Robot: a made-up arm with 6 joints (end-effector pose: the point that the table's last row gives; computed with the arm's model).
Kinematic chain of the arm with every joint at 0, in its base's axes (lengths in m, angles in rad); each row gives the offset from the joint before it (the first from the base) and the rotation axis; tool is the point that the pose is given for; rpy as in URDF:
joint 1: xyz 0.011 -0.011 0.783 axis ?
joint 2: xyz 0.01 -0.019 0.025 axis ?
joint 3: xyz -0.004 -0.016 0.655 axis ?
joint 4: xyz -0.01 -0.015 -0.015 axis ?
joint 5: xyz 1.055 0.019 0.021 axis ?
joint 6: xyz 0 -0.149 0.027 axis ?
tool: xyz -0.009 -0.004 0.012 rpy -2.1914 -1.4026 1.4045
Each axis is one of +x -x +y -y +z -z.
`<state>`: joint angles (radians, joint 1 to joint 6).
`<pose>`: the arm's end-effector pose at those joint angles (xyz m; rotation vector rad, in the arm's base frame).
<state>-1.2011 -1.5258 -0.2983 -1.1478 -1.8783 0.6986</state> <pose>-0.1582 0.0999 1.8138 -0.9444 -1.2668 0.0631</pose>
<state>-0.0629 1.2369 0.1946 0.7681 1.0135 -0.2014</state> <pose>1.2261 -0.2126 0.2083 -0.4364 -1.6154 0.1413</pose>
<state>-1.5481 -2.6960 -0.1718 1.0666 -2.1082 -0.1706</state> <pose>-0.1242 1.2003 0.7534 1.2931 0.5508 2.3344</pose>
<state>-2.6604 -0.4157 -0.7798 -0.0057 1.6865 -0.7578</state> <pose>-0.6856 -0.1590 1.0377 2.0572 1.0904 0.8347</pose>
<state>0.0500 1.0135 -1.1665 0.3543 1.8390 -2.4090</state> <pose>0.0251 -0.1843 0.2884 0.8951 0.4348 -1.5137</pose>
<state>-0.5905 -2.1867 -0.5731 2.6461 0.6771 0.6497</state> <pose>-0.4168 0.3751 1.4388 1.8406 -0.6953 -1.0364</pose>
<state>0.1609 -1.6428 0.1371 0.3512 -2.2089 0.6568</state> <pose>-0.8506 -0.3194 1.8081 -1.1939 -1.1965 0.1018</pose>
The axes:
joint 1: +z
joint 2: +y
joint 3: -y
joint 4: -x
joint 5: -y
joint 6: -x

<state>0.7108 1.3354 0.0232 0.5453 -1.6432 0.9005</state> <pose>0.8554 0.5298 -0.0640 -0.6379 0.9235 2.3465</pose>
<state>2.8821 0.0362 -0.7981 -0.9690 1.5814 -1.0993</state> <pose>-0.5513 0.2835 0.6253 1.1797 0.1340 0.2072</pose>
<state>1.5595 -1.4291 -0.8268 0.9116 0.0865 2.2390</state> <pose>0.1012 0.1418 1.5686 1.1637 1.4974 -0.0202</pose>
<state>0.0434 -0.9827 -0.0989 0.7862 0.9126 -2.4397</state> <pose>0.0562 -0.1379 2.0238 1.4571 -1.5882 -0.0628</pose>
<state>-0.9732 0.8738 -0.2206 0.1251 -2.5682 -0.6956</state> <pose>0.4171 -0.9453 0.2800 -0.0316 2.3619 0.0447</pose>
